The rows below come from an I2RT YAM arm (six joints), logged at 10 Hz.
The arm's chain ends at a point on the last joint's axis. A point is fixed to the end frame.
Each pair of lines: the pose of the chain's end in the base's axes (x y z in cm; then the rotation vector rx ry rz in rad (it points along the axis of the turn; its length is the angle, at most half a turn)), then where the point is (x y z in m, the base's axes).
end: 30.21, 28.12, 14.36, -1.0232, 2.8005, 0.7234
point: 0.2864 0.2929 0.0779
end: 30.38, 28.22, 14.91, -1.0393, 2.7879, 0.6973
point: 0.2892 0.2931 0.0830
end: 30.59, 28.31, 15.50, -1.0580, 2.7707, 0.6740
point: 0.2926 0.2934 0.0885
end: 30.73, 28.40, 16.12, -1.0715, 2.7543, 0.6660
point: 0.2949 0.2943 0.0945
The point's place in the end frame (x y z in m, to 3 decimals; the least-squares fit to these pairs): 0.020 -0.009 0.065
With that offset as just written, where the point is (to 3 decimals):
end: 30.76, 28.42, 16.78, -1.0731, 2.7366, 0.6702
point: 0.296 0.295 0.101
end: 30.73, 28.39, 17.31, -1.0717, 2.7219, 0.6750
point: 0.296 0.295 0.106
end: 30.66, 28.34, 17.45, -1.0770, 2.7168, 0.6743
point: 0.296 0.295 0.108
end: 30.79, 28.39, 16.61, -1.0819, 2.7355, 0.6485
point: 0.297 0.294 0.099
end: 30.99, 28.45, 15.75, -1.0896, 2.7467, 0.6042
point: 0.299 0.293 0.090
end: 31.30, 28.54, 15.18, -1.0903, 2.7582, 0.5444
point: 0.304 0.291 0.084
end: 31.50, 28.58, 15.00, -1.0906, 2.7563, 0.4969
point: 0.307 0.290 0.082
